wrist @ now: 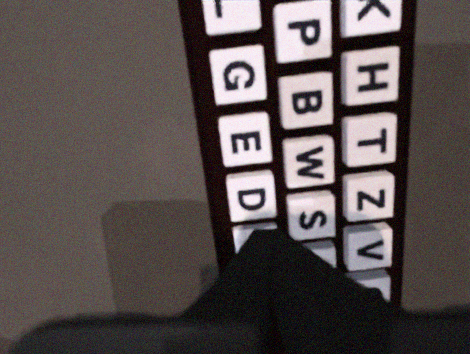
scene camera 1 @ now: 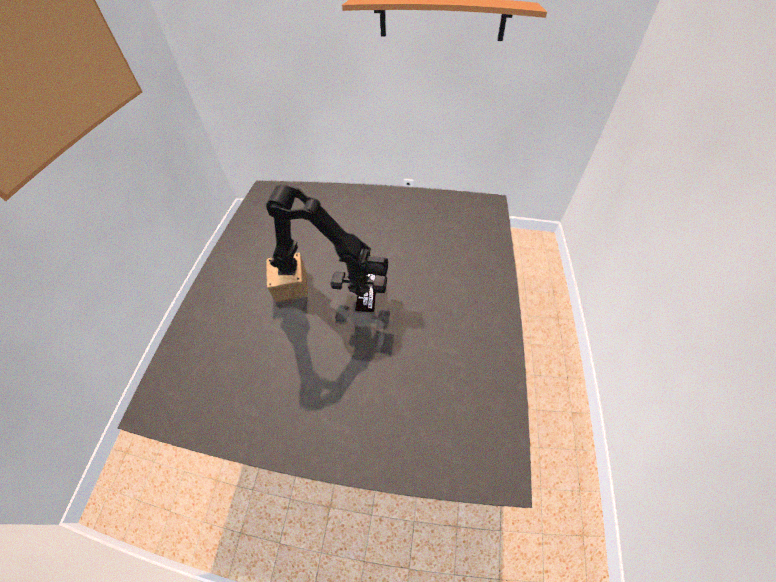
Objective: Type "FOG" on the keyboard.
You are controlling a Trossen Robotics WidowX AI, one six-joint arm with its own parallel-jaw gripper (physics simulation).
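Places are measured from the arm's base along level axes (x left, y back, z up), in millimetres.
Pixels of known places: gripper, between the fingertips: [wrist: 266,241] [scene camera 1: 361,296]; arm's base, origin of its link: [scene camera 1: 287,267].
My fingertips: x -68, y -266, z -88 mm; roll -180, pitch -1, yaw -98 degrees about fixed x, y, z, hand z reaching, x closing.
Ahead of a thing's pixels: the offset from my fingertips to its top centre. Level surfaces: height alone.
The keyboard @(dx +39, dy -17, dz +2 mm) [scene camera 1: 364,307] [wrist: 207,150] is a dark board with white letter keys, lying under the gripper. In the wrist view the G key @(dx +53, dy +1, dz +2 mm) [wrist: 239,75] is in the left column near the top, with the E key @(dx +35, dy +2, dz +2 mm) [wrist: 245,140] and the D key @(dx +17, dy +3, dz +2 mm) [wrist: 251,196] below it. No F key or O key can be read in the wrist view; keys at the bottom are partly hidden by the fingers. My gripper [wrist: 266,241] is shut and empty, its tips over the keyboard just below the D and S keys. Whether the tips touch a key cannot be told.
The arm's wooden base block [scene camera 1: 287,288] stands on the dark mat @(dz -16 mm) [scene camera 1: 438,388], left of the keyboard. The P key @(dx +61, dy -17, dz +2 mm) [wrist: 303,32], B key @(dx +43, dy -17, dz +2 mm) [wrist: 306,101] and H key @(dx +47, dy -35, dz +2 mm) [wrist: 371,76] are near the G key. A wall shelf [scene camera 1: 445,6] is high at the back.
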